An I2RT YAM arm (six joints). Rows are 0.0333 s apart.
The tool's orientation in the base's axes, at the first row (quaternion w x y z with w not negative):
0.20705 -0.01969 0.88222 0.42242
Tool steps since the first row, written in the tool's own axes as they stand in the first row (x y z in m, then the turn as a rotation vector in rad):
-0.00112 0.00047 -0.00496 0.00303 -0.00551 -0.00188
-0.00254 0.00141 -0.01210 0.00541 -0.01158 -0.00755
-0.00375 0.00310 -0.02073 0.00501 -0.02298 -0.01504
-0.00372 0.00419 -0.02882 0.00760 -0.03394 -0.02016
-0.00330 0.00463 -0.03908 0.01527 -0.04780 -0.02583
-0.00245 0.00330 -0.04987 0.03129 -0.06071 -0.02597
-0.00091 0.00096 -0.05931 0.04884 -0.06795 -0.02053
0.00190 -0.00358 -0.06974 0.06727 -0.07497 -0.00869
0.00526 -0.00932 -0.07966 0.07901 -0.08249 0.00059
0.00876 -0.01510 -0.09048 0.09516 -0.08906 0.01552
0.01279 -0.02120 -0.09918 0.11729 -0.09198 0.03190
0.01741 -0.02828 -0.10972 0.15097 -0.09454 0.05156
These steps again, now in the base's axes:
-0.00080 -0.00359 0.00354 -0.00227 -0.00453 -0.00417
-0.00219 -0.00857 0.00875 -0.00515 -0.01237 -0.00639
-0.00445 -0.01415 0.01527 -0.00500 -0.02539 -0.01047
-0.00753 -0.01955 0.02057 -0.00686 -0.03593 -0.01669
-0.01158 -0.02693 0.02646 -0.01293 -0.04803 -0.02667
-0.01584 -0.03580 0.03117 -0.02491 -0.05418 -0.04223
-0.02005 -0.04420 0.03411 -0.03753 -0.05227 -0.05730
-0.02530 -0.05458 0.03551 -0.04876 -0.04527 -0.07612
-0.03063 -0.06527 0.03552 -0.05467 -0.04147 -0.09132
-0.03639 -0.07665 0.03596 -0.06284 -0.03217 -0.11065
-0.04182 -0.08656 0.03477 -0.07673 -0.01861 -0.13039
-0.04823 -0.09840 0.03366 -0.10011 -0.00072 -0.15610

